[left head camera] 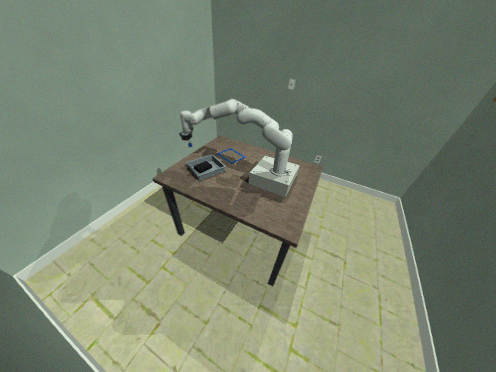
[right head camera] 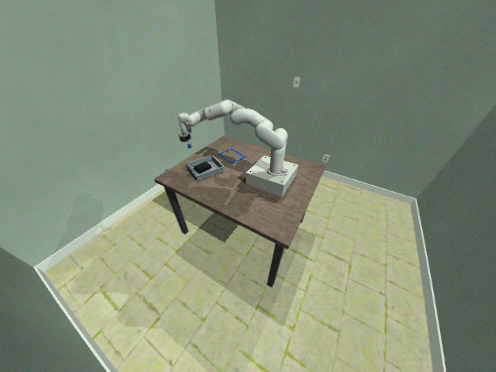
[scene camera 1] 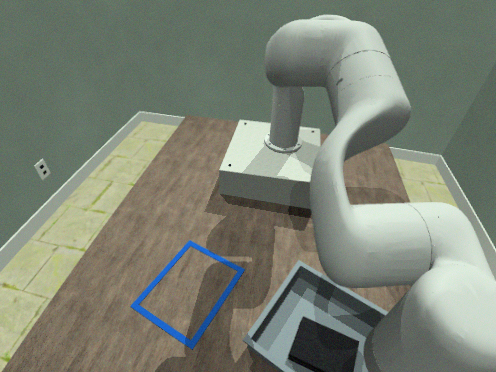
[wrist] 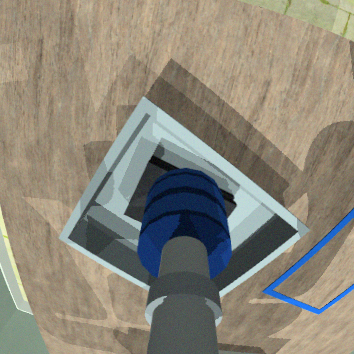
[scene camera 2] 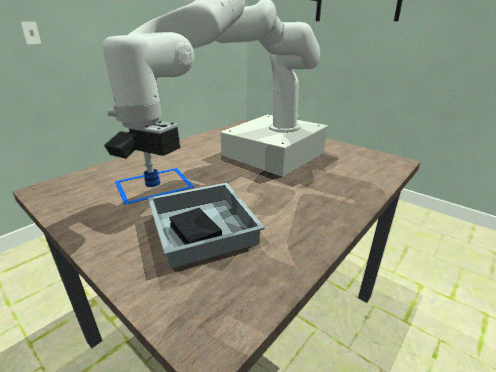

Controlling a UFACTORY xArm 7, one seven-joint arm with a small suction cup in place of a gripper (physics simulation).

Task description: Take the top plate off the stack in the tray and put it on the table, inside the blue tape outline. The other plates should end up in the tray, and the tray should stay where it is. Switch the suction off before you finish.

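Frame: origin at the arm's base, x ahead, y left, z up, level; centimetres.
Where they show: hand, its tool point: (left head camera: 190,146) (right head camera: 189,147) (wrist: 184,203) (scene camera 2: 153,183); arm's base, origin of its link: (left head camera: 278,171) (right head camera: 275,171) (scene camera 1: 283,142) (scene camera 2: 284,127).
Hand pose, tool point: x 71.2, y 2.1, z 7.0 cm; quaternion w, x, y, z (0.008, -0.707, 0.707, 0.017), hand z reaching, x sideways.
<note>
Each offset is from my tool point to the centre of the thing. Level surfaces: height alone.
The tray @(dx -12.6, dy +1.3, dz -15.4 cm) (left head camera: 212,174) (right head camera: 210,174) (scene camera 1: 272,301) (scene camera 2: 215,249) (wrist: 104,167) is grey-blue and stands on the table. A low stack of black plates @(dx -9.8, dy +1.2, dz -15.3 cm) (left head camera: 202,166) (right head camera: 202,167) (scene camera 1: 325,345) (scene camera 2: 196,225) (wrist: 142,195) lies flat inside it; I cannot count the plates. The blue tape outline (left head camera: 232,162) (right head camera: 232,163) (scene camera 1: 163,326) (scene camera 2: 184,178) (wrist: 311,251) lies on the table beside the tray, with no plate inside. My blue suction cup (left head camera: 190,145) (right head camera: 189,146) (scene camera 2: 152,179) (wrist: 185,215) is open, carries nothing and hangs above table height, apart from the stack. The arm hides it in scene camera 1.
The white base block (left head camera: 272,180) (right head camera: 270,180) (scene camera 1: 265,190) (scene camera 2: 255,152) carries the arm on the table @(dz -17.9 cm) (scene camera 2: 310,210). A black block (scene camera 2: 120,145) juts from the wrist beside the cup. The tray's raised walls surround the stack.
</note>
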